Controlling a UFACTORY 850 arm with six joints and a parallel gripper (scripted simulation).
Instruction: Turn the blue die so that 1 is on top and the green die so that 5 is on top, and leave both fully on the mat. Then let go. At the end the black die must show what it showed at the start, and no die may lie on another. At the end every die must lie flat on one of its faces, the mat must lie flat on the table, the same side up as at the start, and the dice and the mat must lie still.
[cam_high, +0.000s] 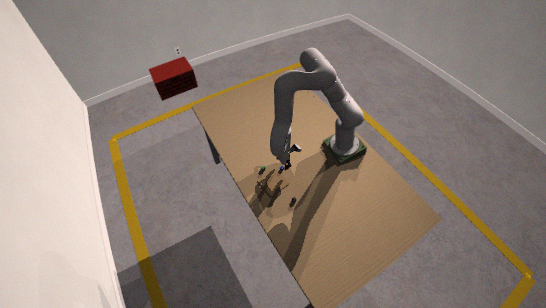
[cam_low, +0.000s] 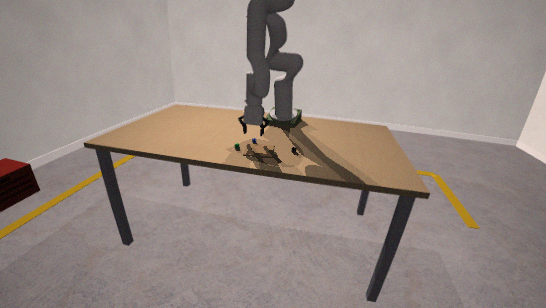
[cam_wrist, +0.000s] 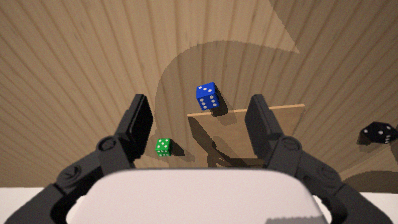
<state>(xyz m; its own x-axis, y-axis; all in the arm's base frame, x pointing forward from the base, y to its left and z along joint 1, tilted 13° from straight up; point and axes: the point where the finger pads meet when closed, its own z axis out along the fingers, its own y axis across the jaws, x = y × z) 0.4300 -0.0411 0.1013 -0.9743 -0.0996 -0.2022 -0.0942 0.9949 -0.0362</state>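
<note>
Right now the blue die is 40 mm below my hand, 10 mm to the left of it and 10 mm ahead of it. Also, from my hand: mat 100 mm ahead, 70 mm to the left, 50 mm below; then black die 240 mm to the left, 40 mm below, 40 mm ahead; then green die 120 mm ahead, 40 mm to the right, 40 mm below.
</note>
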